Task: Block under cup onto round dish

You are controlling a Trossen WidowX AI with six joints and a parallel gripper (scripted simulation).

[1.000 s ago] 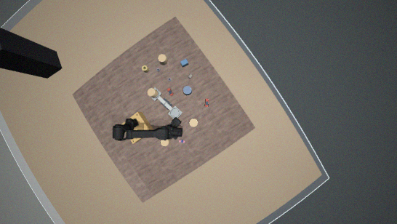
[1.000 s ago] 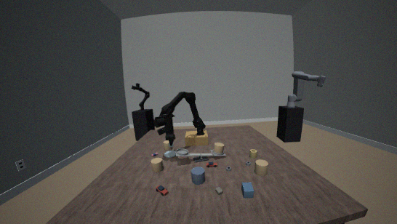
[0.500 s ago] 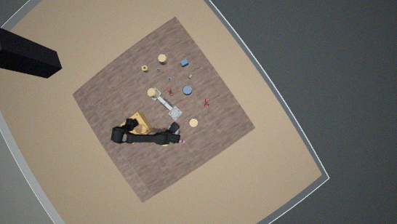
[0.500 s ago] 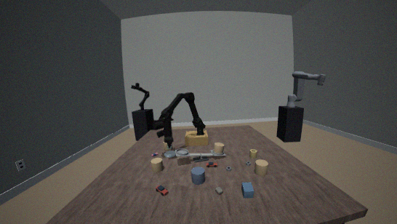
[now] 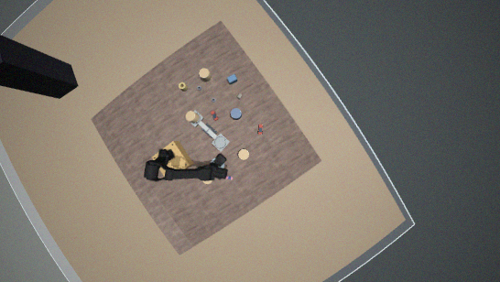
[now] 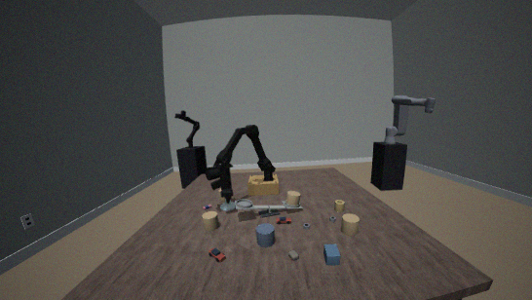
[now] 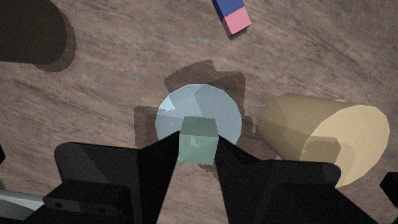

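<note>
Right now my gripper tip is 3 cm above the round light blue dish. Also, from my gripper tip: blue cylinder 29 cm ahead, 24 cm to the left, 1 cm above; cup 39 cm to the left, 3 cm above.
</note>
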